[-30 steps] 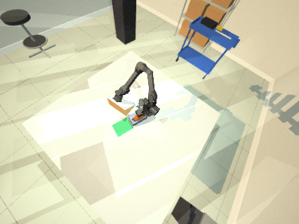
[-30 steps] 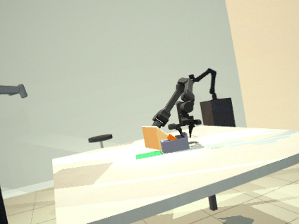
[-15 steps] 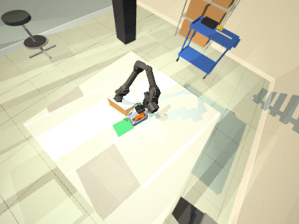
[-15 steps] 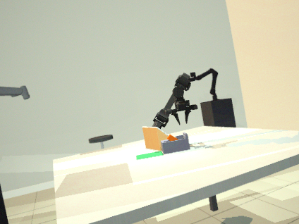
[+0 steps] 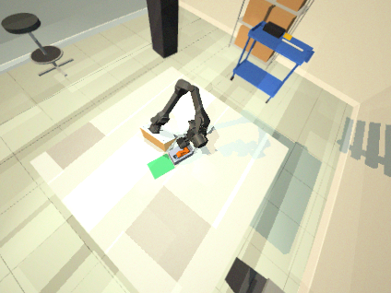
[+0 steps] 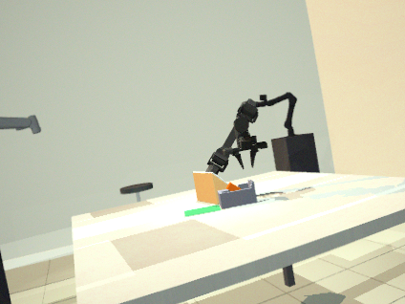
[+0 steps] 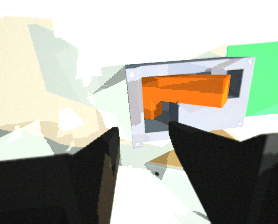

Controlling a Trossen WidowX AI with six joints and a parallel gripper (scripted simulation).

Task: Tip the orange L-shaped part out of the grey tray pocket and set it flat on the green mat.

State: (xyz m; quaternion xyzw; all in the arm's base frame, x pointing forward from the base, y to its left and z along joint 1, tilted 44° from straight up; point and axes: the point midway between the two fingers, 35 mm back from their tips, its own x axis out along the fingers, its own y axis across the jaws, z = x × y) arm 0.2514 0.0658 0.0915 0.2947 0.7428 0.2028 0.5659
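The orange L-shaped part is 10 cm below my gripper tip, 4 cm to the right of it and 1 cm behind it. From my gripper tip the other things lie so: green mat: 22 cm to the right, 16 cm below, 5 cm behind.
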